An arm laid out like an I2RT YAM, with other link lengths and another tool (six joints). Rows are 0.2 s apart.
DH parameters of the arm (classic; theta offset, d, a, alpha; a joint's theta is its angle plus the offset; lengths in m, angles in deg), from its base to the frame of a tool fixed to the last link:
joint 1: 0 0.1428 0.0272 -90
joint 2: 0 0 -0.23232 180
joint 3: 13.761 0 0.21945 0
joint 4: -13.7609 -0.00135 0.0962 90
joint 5: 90 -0.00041 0 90
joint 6: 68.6 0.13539 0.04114 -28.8
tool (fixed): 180 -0.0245 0 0
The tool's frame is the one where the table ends.
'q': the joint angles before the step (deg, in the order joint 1, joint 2, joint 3, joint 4, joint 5, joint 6). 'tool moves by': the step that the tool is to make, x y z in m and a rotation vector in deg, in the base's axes. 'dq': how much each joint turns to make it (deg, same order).
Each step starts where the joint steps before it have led.
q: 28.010 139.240 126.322 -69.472 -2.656 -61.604
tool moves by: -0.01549 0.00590 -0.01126 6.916 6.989 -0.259
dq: -0.875 0.044 -1.288 -1.618 -9.376 0.393
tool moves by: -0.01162 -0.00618 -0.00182 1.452 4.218 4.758
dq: -1.092 -0.066 -0.111 -4.480 -3.431 -5.878
